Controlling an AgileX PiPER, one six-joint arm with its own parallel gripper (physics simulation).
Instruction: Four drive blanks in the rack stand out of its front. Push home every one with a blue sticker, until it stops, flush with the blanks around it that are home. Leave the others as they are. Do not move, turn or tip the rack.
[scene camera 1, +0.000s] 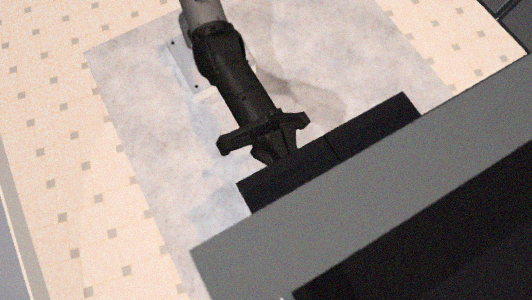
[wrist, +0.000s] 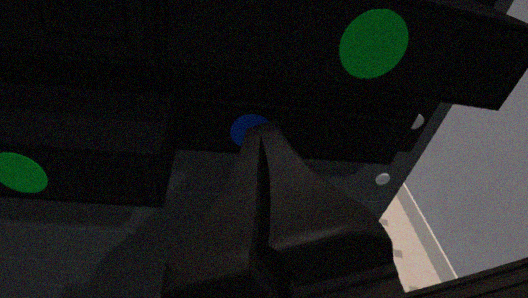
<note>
In view: my gripper (wrist: 268, 141) and a rack (scene camera 1: 391, 197).
The rack shows as well in the wrist view (wrist: 103, 193).
</note>
